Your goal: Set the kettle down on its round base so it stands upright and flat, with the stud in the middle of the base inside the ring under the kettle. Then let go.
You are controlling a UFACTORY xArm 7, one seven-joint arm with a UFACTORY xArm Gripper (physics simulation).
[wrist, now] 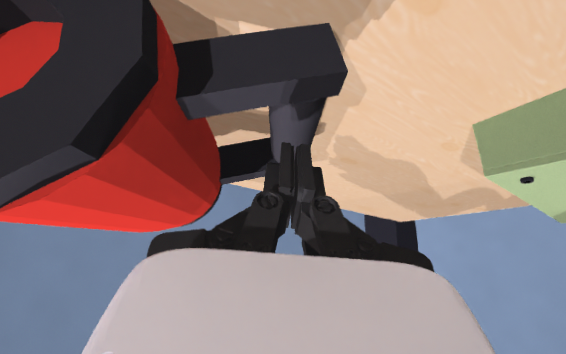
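The kettle (165, 175) is at the left of the wrist view, with a red faceted body and a wide black faceted band around a red area. Its black handle (265, 62) reaches right from the body, with a rounded grip between two bars. My gripper (292, 163) is shut with its fingers together and nothing between them. The fingertips are in front of the lower end of the grip and overlap it in the view; whether they touch it I cannot tell. The round base, its stud and the ring under the kettle cannot be made out.
A light wooden table top (425, 115) lies behind the handle, with its edge running across below. A green block-like object (520, 145) with a small dark hole is at the right. A dark post (392, 232) shows below the table edge, against the blue floor (500, 265).
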